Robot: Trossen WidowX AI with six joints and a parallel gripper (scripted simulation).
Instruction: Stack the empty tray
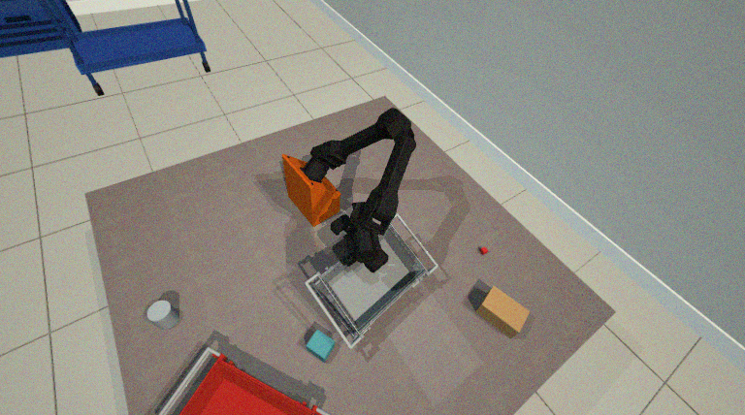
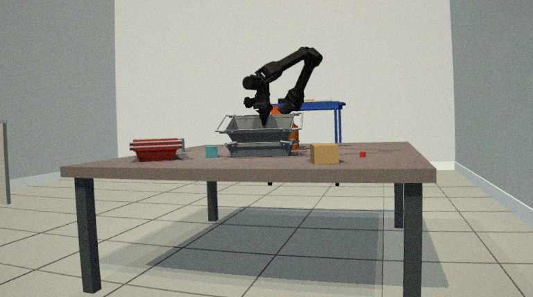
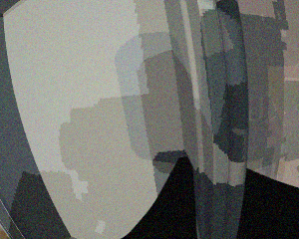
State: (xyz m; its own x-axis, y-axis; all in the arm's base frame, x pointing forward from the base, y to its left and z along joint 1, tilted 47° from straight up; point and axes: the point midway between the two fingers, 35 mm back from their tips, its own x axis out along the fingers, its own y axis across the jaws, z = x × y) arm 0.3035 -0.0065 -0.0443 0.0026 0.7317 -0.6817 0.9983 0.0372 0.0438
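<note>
Right now my gripper tip is 8 cm short of the tray and 1 cm below it. The rest, counted from my gripper tip: teal cube: 21 cm to the right, 12 cm ahead, 10 cm below; tan box: 38 cm ahead, 28 cm to the left, 9 cm below; grey cylinder: 50 cm to the right, 21 cm behind, 9 cm below.
</note>
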